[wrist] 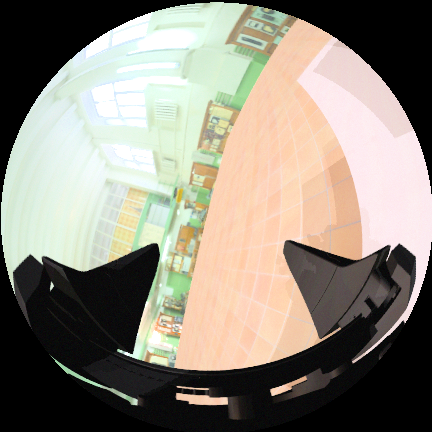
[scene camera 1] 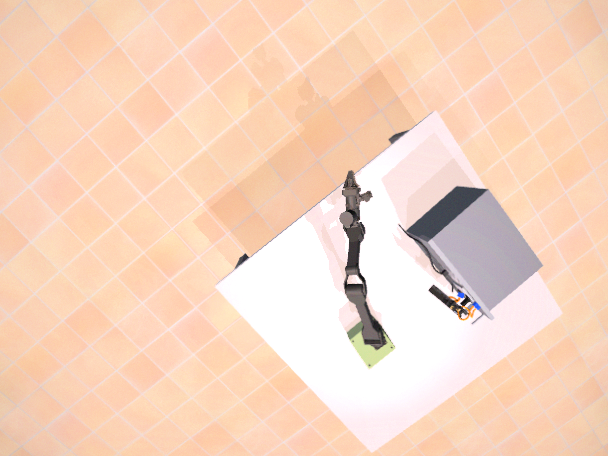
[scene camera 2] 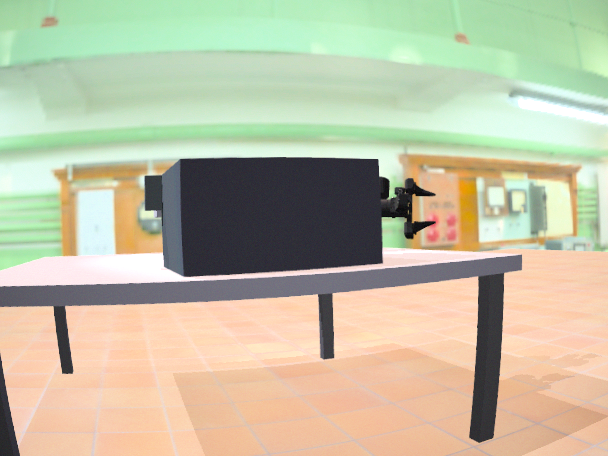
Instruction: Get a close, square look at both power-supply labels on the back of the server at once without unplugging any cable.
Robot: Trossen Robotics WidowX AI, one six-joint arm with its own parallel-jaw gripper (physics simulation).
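Places are measured from the arm's base along level axes (x left, y down, z back), in centimetres.
Where they show: gripper, fingertip midpoint: [wrist: 223,249] [scene camera 1: 350,170] [scene camera 2: 435,208]; arm's base, origin of the base link: [scene camera 1: 378,340].
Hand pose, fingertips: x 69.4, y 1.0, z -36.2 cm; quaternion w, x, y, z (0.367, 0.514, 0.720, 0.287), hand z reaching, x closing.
Each offset is from my fingertips to the top centre of the thing. "*": to the spot under its first point. Level surfaces: height alone.
The server [scene camera 1: 485,250] [scene camera 2: 280,215] is a large grey box on the table. In the overhead view, black cables [scene camera 1: 434,261], orange cables {* dx -81.9, dy -5.7, dz -1.8 cm} [scene camera 1: 464,314] and blue plugs {dx -74.3, dy -4.3, dz -6.3 cm} [scene camera 1: 460,295] lie along its lower-left face. Neither power-supply label can be made out in any view. My gripper [scene camera 1: 351,174] [scene camera 2: 435,208] [wrist: 223,249] is open and empty, its two fingers one above the other. It is raised by the table's upper-left edge, apart from the server, and points outward past that edge. The wrist view shows room wall, windows, floor and part of the table; the server does not show there.
The table {dy +12.8 cm} [scene camera 1: 300,300] [scene camera 2: 450,259] [wrist: 392,200] carries the arm's green base plate [scene camera 1: 370,359]. A black bar-like object {* dx -69.3, dy -3.7, dz +1.0 cm} [scene camera 1: 442,296] stands off the server's cabled face, beside the orange cables. The arm stretches from the base plate to the table's upper-left edge, left of the server in the overhead view.
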